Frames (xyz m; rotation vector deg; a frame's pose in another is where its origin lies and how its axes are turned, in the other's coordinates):
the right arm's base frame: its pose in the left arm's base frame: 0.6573 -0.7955 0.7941 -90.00 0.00 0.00
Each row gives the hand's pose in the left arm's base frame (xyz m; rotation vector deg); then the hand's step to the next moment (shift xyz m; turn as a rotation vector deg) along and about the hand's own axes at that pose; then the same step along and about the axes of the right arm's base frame.
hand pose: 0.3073 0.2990 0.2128 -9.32 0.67 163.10
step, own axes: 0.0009 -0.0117 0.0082 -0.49 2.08 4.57
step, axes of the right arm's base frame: 0.0016 -0.0081 0.0117 -0.63 -4.58 -2.02
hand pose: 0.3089 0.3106 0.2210 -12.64 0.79 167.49
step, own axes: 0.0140 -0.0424 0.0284 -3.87 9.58 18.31
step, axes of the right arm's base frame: -0.0089 -0.0263 0.0451 -0.96 -18.62 -9.71
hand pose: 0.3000 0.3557 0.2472 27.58 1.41 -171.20
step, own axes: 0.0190 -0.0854 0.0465 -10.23 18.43 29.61
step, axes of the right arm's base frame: -0.0423 -0.0380 0.0811 2.54 -31.37 -18.19
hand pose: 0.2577 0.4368 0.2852 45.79 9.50 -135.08
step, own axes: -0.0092 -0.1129 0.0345 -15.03 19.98 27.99
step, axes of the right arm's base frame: -0.0804 -0.0242 0.0835 7.25 -32.99 -16.37
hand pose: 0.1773 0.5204 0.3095 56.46 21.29 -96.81
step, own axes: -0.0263 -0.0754 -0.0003 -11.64 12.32 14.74
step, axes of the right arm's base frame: -0.0664 -0.0026 0.0442 5.68 -20.62 -6.86
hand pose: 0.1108 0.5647 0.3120 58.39 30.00 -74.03
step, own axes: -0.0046 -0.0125 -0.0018 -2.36 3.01 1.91
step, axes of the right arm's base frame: -0.0126 0.0012 0.0046 1.86 -3.82 -0.51
